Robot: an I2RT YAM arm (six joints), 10 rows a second.
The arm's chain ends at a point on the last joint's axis. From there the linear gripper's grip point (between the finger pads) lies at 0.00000 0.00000 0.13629 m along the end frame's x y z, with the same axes.
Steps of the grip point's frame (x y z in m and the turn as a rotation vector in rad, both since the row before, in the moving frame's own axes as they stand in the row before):
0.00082, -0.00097, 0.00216, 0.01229, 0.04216, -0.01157
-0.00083, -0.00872, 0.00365, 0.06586, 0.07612, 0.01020
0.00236, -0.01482, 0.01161, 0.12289, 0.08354, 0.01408
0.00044, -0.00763, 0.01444, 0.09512, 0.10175, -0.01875
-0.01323, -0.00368, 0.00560, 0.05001, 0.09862, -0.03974
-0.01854, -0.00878, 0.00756, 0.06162, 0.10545, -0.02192
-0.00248, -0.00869, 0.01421, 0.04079, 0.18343, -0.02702
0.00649, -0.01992, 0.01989, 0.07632, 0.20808, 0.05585
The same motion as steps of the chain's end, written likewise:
-0.00491, 0.00074, 0.00229, 0.01229, 0.04216, -0.01157
-0.01123, 0.00019, 0.00434, 0.06586, 0.07612, 0.01020
-0.00910, 0.00179, 0.01311, 0.12289, 0.08354, 0.01408
-0.01326, 0.00542, 0.01576, 0.09512, 0.10175, -0.01875
-0.02650, 0.00339, 0.00643, 0.05001, 0.09862, -0.03974
-0.03278, -0.00025, 0.00858, 0.06162, 0.10545, -0.02192
-0.02725, -0.00283, 0.01661, 0.04079, 0.18343, -0.02702
-0.02191, -0.01040, 0.02322, 0.07632, 0.20808, 0.05585

